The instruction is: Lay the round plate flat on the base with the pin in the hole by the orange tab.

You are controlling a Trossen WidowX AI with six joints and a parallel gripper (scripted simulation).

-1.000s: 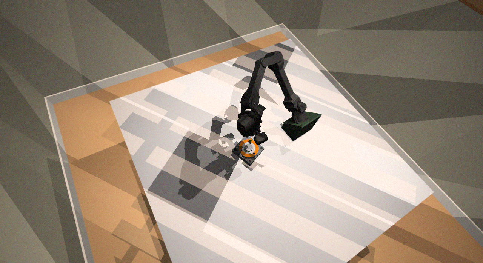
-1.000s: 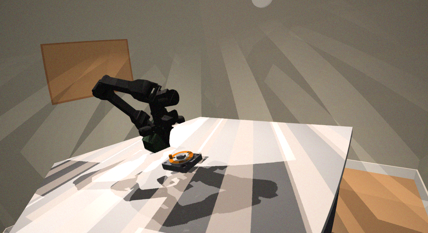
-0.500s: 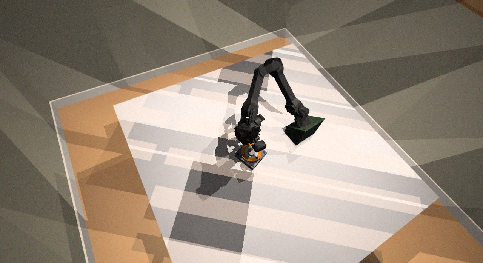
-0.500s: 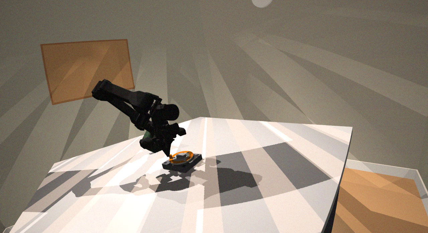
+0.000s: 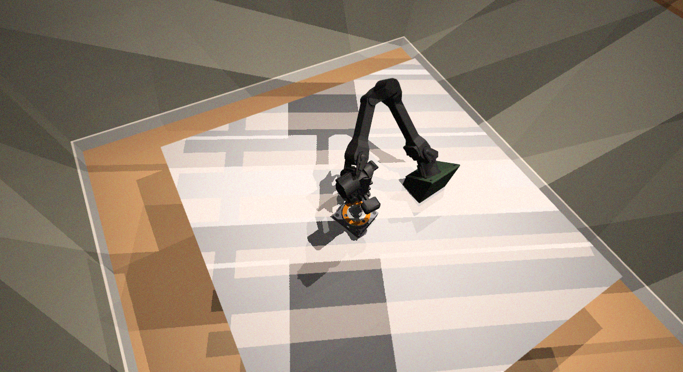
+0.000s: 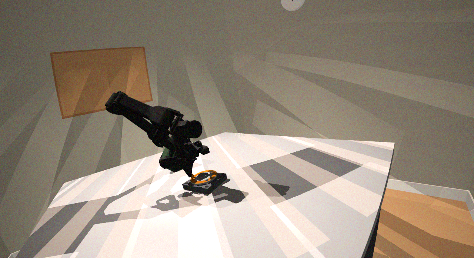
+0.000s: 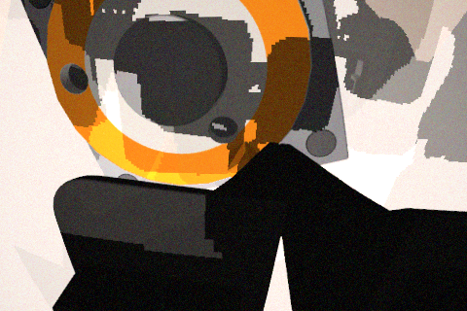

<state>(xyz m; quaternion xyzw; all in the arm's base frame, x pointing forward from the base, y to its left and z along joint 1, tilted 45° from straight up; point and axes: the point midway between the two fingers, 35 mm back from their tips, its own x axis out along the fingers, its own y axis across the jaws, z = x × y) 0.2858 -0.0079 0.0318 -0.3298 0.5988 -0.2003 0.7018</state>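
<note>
My gripper tip is 5 cm to the right of the base, 2 cm short of it and 2 cm above it.
</note>
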